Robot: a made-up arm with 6 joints.
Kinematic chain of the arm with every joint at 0, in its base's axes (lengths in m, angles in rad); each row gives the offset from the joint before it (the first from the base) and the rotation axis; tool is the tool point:
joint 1: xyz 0 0 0.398 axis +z
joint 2: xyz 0 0 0 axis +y
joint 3: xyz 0 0 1.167 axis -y
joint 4: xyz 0 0 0 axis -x
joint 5: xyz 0.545 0 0 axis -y
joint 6: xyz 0 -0.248 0 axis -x
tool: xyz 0 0 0
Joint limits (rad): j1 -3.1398..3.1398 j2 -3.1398..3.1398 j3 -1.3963..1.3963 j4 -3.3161..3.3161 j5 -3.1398..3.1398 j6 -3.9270..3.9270
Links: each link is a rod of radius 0.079 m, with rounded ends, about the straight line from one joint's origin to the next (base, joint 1, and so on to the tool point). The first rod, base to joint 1, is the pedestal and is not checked.
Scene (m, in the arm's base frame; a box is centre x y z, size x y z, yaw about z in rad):
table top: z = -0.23
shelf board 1: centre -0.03 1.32 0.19 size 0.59 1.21 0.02 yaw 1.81
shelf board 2: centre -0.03 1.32 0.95 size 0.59 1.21 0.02 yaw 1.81
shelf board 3: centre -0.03 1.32 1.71 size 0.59 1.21 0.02 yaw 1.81
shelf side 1: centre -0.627 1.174 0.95 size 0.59 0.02 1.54 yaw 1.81
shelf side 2: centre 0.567 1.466 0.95 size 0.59 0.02 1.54 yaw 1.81
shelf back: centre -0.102 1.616 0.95 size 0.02 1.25 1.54 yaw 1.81
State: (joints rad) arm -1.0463 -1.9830 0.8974 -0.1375 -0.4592 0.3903
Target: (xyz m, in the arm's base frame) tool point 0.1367 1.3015 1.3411
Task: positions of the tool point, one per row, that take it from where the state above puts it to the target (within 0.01 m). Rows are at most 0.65 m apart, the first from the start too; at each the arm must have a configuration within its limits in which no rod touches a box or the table.
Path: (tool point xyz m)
1: -1.3056 0.9169 0.5469
2: -1.3902 0.4602 0.9594
3: -1.2305 0.0124 1.3086
4: -0.8706 -0.3002 1.5693
5: -0.4136 -0.3969 1.7256
6: 0.0140 -0.2645 1.7718
7: 0.3012 0.0425 1.7128
8: 0.3857 0.4235 1.5623
9: 0.2675 0.7652 1.3411
10: 0.2445 0.9673 1.3644
11: 0.1997 1.1480 1.3643
12: 0.1366 1.3015 1.3412

